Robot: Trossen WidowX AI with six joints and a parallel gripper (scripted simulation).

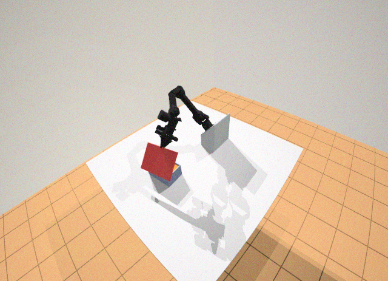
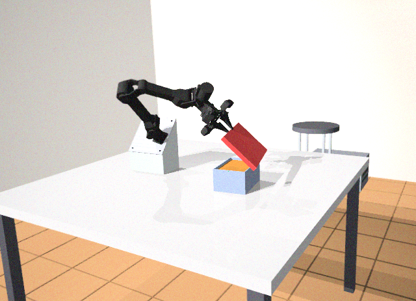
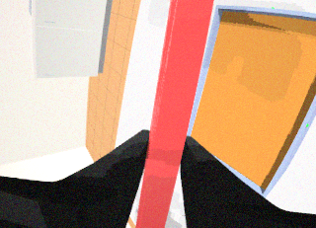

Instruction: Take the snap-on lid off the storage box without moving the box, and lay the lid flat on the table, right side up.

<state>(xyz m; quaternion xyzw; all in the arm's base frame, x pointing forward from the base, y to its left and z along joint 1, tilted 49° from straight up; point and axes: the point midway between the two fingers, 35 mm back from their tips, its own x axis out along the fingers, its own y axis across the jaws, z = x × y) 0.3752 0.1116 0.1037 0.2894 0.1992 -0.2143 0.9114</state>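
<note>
My gripper tip is 6 cm short of the red lid, 5 cm above it and 2 cm to the right of it. Also, from my gripper tip: pale blue storage box: 19 cm below, 2 cm ahead.
</note>
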